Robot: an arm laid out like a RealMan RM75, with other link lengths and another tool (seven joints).
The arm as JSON. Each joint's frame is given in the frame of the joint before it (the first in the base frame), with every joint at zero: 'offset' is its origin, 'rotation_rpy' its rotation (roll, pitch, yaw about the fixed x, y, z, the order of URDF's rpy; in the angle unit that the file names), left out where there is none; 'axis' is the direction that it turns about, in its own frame. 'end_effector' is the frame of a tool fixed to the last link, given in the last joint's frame.
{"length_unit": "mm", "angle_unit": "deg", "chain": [
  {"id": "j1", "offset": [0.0, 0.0, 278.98], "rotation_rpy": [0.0, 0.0, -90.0], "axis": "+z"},
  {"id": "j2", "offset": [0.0, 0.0, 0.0], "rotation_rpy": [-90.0, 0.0, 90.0], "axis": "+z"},
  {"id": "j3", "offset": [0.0, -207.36, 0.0], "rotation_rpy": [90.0, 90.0, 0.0], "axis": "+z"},
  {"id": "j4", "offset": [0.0, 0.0, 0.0], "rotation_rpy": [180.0, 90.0, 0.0], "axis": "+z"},
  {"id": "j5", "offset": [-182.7, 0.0, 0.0], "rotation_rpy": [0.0, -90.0, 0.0], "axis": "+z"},
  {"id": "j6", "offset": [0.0, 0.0, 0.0], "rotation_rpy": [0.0, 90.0, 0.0], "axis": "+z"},
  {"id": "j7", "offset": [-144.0, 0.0, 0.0], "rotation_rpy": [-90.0, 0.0, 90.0], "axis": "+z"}
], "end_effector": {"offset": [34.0, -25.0, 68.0], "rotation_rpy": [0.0, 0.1, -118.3]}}
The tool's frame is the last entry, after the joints.
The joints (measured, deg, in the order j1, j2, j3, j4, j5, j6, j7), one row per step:
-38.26, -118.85, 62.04, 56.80, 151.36, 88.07, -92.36
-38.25, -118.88, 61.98, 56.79, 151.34, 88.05, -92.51
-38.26, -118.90, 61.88, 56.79, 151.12, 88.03, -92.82
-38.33, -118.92, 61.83, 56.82, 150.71, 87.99, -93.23
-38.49, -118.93, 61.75, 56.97, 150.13, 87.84, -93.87
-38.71, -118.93, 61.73, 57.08, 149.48, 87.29, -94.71
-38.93, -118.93, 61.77, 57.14, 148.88, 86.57, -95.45
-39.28, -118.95, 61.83, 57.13, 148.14, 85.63, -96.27
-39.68, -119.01, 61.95, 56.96, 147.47, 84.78, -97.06
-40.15, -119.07, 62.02, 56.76, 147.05, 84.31, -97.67
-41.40, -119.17, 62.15, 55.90, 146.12, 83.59, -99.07
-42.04, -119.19, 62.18, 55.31, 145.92, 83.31, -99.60
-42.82, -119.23, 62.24, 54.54, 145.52, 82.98, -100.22
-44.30, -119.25, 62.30, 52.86, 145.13, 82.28, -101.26
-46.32, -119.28, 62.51, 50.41, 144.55, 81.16, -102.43
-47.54, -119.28, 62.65, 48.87, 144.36, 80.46, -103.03
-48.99, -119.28, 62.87, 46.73, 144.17, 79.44, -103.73
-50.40, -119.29, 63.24, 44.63, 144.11, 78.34, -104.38
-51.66, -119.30, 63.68, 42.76, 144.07, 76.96, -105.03
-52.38, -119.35, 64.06, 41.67, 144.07, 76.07, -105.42
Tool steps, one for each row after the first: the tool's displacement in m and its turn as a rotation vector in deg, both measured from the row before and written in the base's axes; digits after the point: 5 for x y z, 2 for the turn. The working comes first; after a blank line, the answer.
Tool pose at each row, in the base's axes (x y z in m, rotation vector in deg; the steps are taken from these numbers as rounded here):
-0.26550, 0.28214, 0.00807, 151.29, -78.63, -33.54
-0.26532, 0.28203, 0.00782, 151.52, -78.41, -33.49
-0.26433, 0.28211, 0.00728, 152.04, -78.09, -33.24
-0.26235, 0.28262, 0.00638, 152.69, -77.87, -32.83
-0.25908, 0.28437, 0.00547, 153.69, -77.72, -32.44
-0.25542, 0.28760, 0.00435, 154.99, -77.62, -32.33
-0.25209, 0.29125, 0.00323, 156.20, -77.68, -32.37
-0.24765, 0.29593, 0.00161, 157.59, -77.92, -32.35
-0.24330, 0.29971, -0.00051, 158.79, -78.02, -32.13
-0.23944, 0.30230, -0.00220, -158.76, 77.73, 31.68
-0.23066, 0.30628, -0.00662, -158.60, 76.71, 30.20
-0.22761, 0.30760, -0.00846, -158.72, 76.36, 29.77
-0.22343, 0.30889, -0.01116, -158.91, 75.95, 28.99
-0.21752, 0.31102, -0.01567, -159.42, 75.18, 28.09
-0.20988, 0.31363, -0.02220, -160.03, 74.47, 26.97
-0.20613, 0.31502, -0.02583, -160.42, 74.17, 26.60
-0.20268, 0.31609, -0.03067, -161.05, 73.65, 26.31
-0.20004, 0.31707, -0.03531, -161.61, 73.36, 26.41
-0.19788, 0.31914, -0.03945, -161.76, 73.03, 26.85
-0.19682, 0.32020, -0.04214, -161.81, 72.94, 27.24

0.00018, -0.00011, -0.00025, 0.10, -0.09, 0.18
0.00099, 0.00008, -0.00054, 0.20, -0.31, 0.30
0.00198, 0.00051, -0.00090, 0.26, -0.48, 0.26
0.00327, 0.00175, -0.00091, 0.56, -0.66, 0.25
0.00366, 0.00323, -0.00112, 0.93, -0.68, 0.24
0.00333, 0.00365, -0.00112, 0.97, -0.60, 0.11
0.00444, 0.00468, -0.00162, 1.14, -0.75, 0.02
0.00435, 0.00378, -0.00212, 0.87, -0.72, 0.09
0.00386, 0.00259, -0.00169, 0.44, -0.51, 0.05
0.00878, 0.00398, -0.00442, 0.44, -1.18, 0.38
0.00305, 0.00132, -0.00184, 0.02, -0.31, 0.21
0.00418, 0.00129, -0.00270, -0.05, -0.53, 0.26
0.00591, 0.00213, -0.00451, -0.16, -0.58, 0.57
0.00764, 0.00261, -0.00653, -0.30, -0.68, 0.57
0.00375, 0.00139, -0.00363, -0.22, -0.18, 0.30
0.00345, 0.00107, -0.00484, -0.31, -0.10, 0.51
0.00264, 0.00098, -0.00464, -0.31, 0.17, 0.37
0.00216, 0.00207, -0.00414, 0.09, 0.26, 0.24
0.00106, 0.00106, -0.00269, 0.05, 0.25, 0.08

